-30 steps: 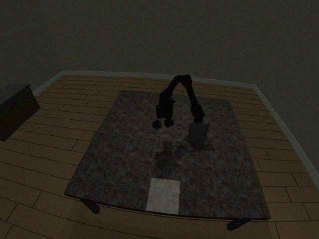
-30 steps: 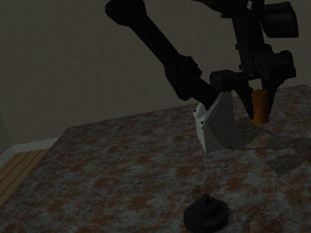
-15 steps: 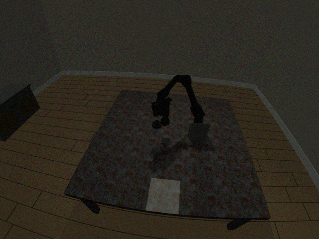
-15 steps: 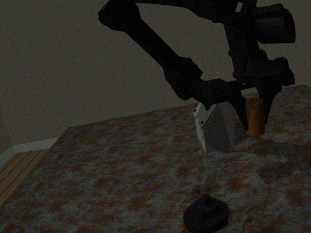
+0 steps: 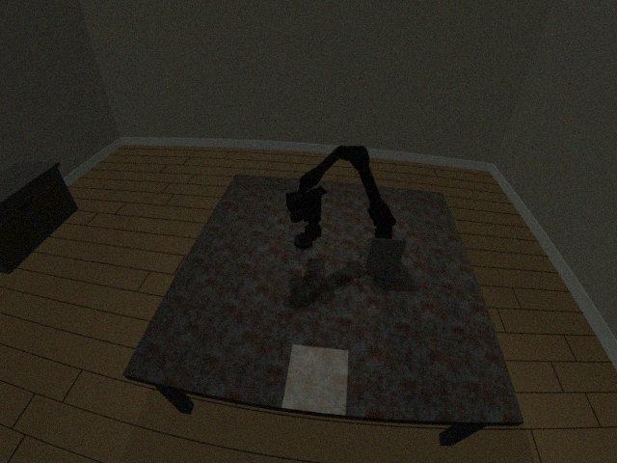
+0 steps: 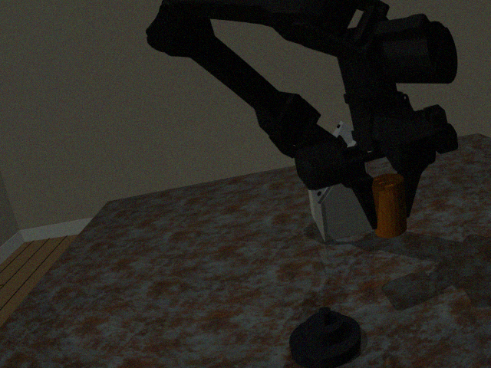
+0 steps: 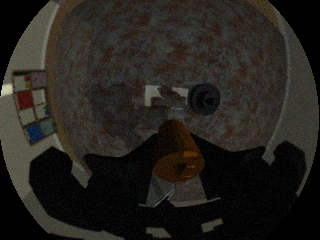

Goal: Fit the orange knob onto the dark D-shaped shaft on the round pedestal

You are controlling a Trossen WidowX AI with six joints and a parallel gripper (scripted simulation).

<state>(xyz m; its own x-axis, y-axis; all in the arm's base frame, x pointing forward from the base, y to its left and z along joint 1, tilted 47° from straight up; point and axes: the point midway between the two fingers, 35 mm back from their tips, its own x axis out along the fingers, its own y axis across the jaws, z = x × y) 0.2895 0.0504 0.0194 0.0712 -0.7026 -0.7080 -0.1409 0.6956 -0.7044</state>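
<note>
My gripper tip is now 5 cm short of the dark round pedestal, 9 cm to the left of it and 9 cm above it. The rest, counted from my gripper tip: orange knob: 2 cm above.
</note>
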